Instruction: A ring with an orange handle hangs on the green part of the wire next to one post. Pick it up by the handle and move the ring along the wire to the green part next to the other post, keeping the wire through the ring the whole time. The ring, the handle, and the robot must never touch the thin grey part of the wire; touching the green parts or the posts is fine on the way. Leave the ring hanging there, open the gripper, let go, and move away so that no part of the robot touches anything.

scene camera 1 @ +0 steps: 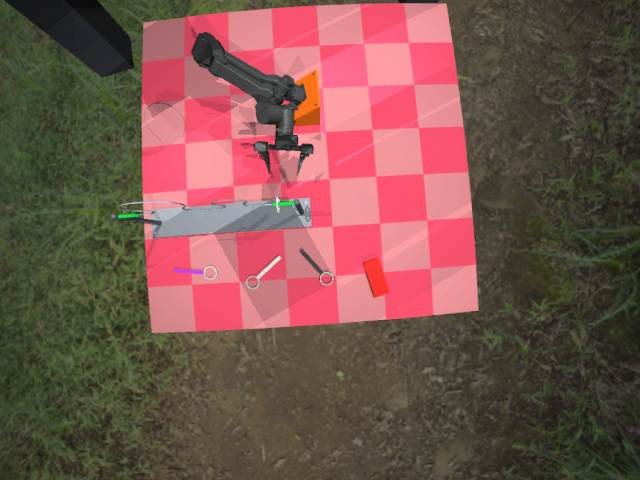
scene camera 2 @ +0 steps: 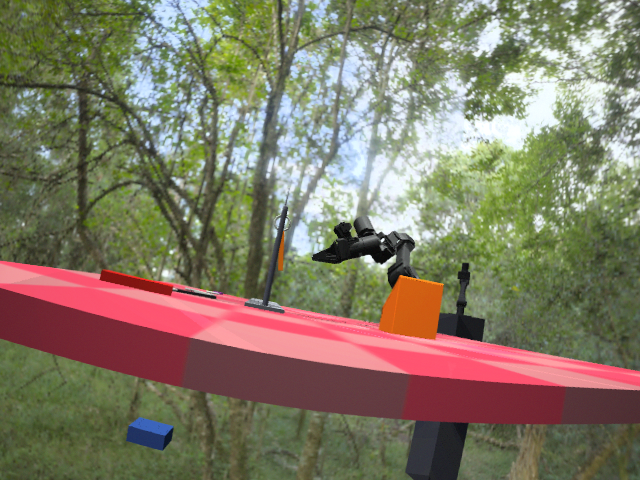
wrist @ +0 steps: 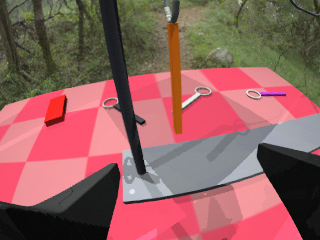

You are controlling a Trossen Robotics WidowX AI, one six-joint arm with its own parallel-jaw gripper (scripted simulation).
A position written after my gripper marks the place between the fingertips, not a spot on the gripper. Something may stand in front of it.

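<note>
A wire (scene camera 2: 265, 304) is here, and I find it in the wrist view as well (wrist: 184, 168). There is a blue block (scene camera 2: 144, 432), though the wrist view does not show it, since it is hidden by the wire. I also see a red block (scene camera 2: 129, 281). My gripper (scene camera 2: 312, 257) is open and holds nothing; it appears in scene camera 1 (scene camera 1: 283, 174) and in the wrist view (wrist: 191, 161) too.
</note>
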